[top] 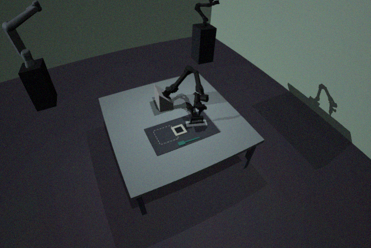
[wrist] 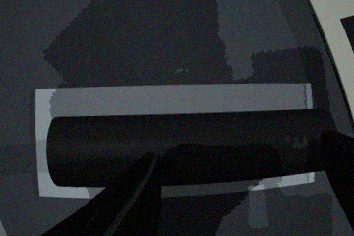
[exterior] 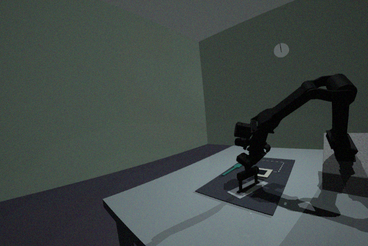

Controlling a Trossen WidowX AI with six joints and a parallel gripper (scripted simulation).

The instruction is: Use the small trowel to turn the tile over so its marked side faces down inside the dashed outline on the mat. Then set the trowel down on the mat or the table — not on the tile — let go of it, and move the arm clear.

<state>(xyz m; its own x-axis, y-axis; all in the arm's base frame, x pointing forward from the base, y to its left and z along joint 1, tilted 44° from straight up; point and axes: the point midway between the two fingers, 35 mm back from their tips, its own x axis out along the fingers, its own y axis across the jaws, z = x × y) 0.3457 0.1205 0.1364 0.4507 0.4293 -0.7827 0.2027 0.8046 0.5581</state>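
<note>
The dark mat lies 160 mm to the right of my gripper tip, 120 mm below it and 40 mm ahead of it. From my gripper tip the other things lie so: teal trowel (180 mm ahead, 170 mm to the right, 90 mm below); then tile (180 mm to the right, 90 mm below, 20 mm ahead).
</note>
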